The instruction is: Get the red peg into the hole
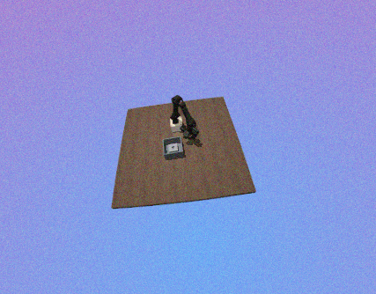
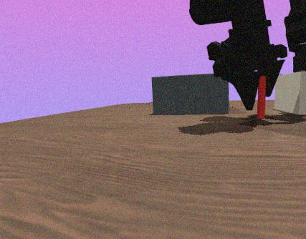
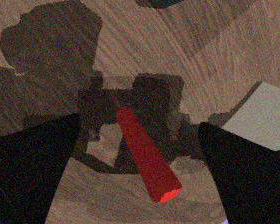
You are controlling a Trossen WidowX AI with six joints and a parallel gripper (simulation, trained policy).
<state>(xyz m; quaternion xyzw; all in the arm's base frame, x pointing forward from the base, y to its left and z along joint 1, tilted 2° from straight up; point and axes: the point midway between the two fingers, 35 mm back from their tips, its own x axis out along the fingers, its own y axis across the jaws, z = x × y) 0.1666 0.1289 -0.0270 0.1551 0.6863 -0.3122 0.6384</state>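
The red peg is 1 cm to the left of my gripper tip and 1 cm above it. From my gripper tip the other things lie so: light plate (16 cm ahead, 15 cm to the right, 2 cm above); then dark grey box (16 cm ahead, 15 cm to the right).
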